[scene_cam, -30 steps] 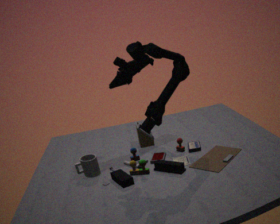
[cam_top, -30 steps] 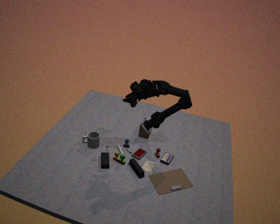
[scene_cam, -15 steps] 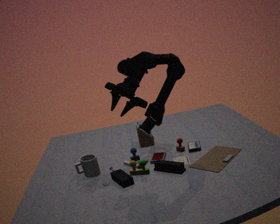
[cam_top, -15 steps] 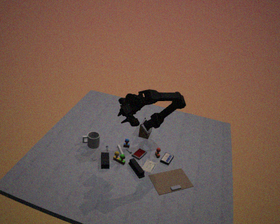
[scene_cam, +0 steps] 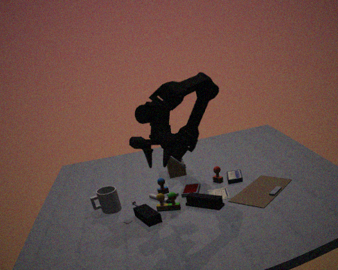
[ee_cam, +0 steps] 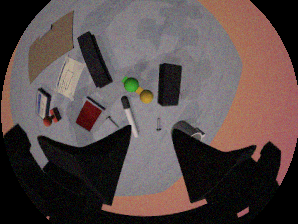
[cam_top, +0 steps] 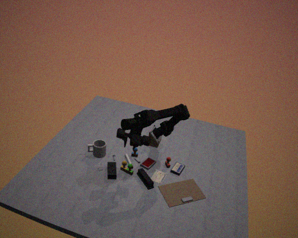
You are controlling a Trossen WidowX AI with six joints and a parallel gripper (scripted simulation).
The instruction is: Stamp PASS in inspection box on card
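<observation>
Right now my gripper tip is 30 mm short of the green-knobbed stamp, 30 mm to the right of it and 140 mm above it. Round my gripper tip: black box 80 mm ahead, 60 mm to the right, 140 mm below; then white marker 40 mm behind, 150 mm below; then yellow-knobbed stamp 20 mm ahead, 10 mm to the right, 140 mm below.
</observation>
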